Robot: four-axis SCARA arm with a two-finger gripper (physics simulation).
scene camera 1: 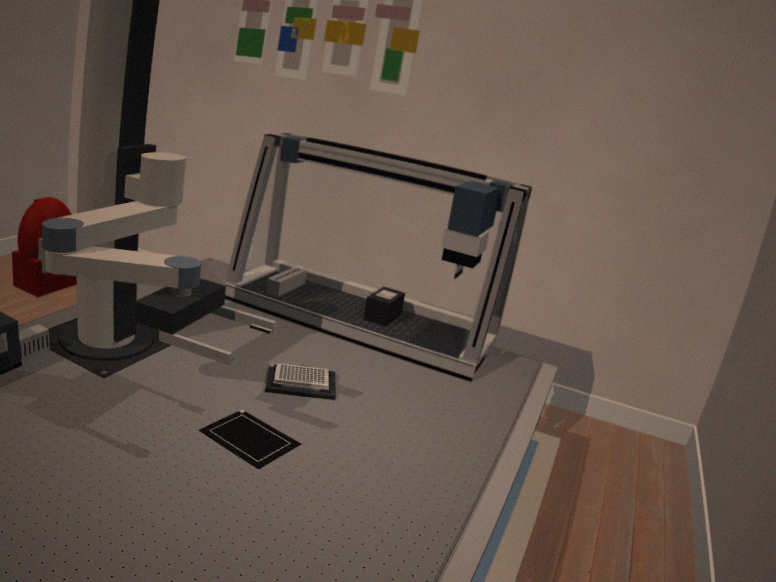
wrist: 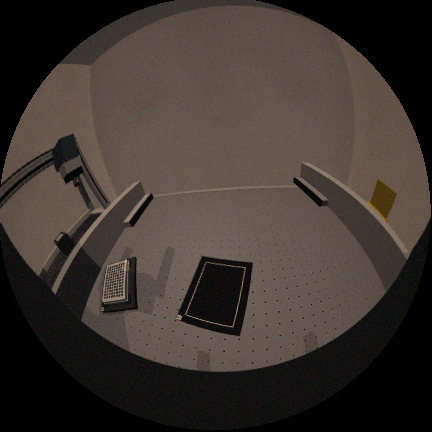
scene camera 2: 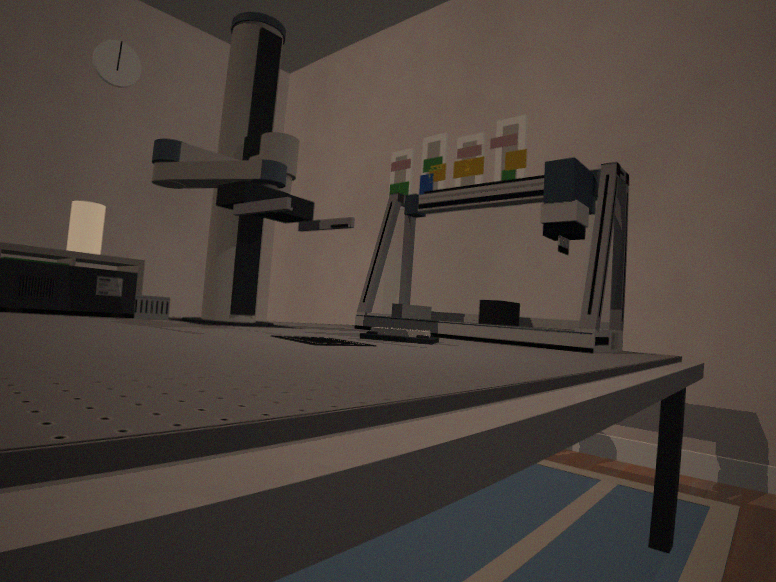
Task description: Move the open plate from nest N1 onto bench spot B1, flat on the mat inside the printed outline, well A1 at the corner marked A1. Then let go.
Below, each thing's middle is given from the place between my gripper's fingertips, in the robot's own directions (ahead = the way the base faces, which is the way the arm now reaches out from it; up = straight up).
Scene:
The white well plate (scene camera 1: 303, 377) lies 300 mm to the left of my hand, 210 mm below it and 50 mm behind it. From my hand the other things lie so: black box (scene camera 1: 376, 311) (720 mm to the left, 150 mm below, 20 mm behind).

